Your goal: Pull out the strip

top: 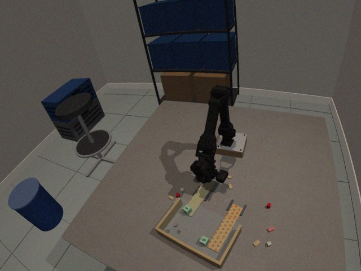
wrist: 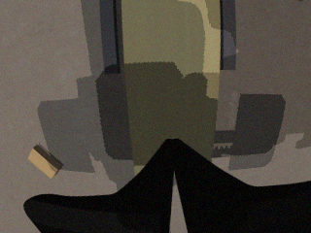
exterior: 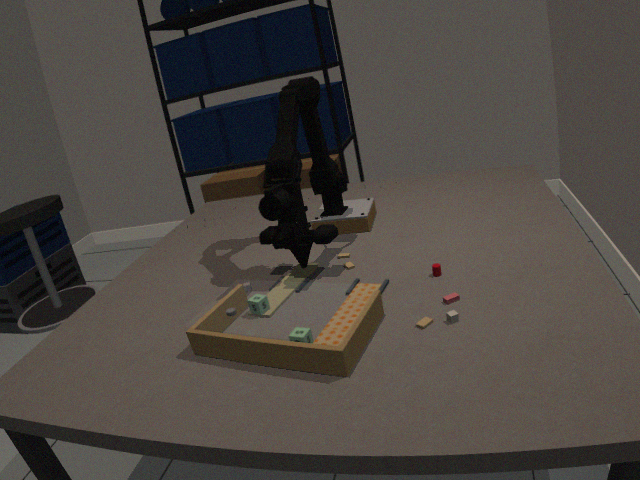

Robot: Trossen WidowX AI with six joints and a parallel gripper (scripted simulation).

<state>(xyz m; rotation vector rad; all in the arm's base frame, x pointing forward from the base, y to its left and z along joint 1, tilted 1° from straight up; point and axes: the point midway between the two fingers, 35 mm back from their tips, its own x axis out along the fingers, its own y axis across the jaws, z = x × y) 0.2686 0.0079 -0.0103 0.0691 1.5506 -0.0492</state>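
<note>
My gripper tip is 90 mm short of the olive strip and 10 mm to the left of it. Round my gripper tip: pink block 140 mm ahead, 370 mm to the left.
</note>
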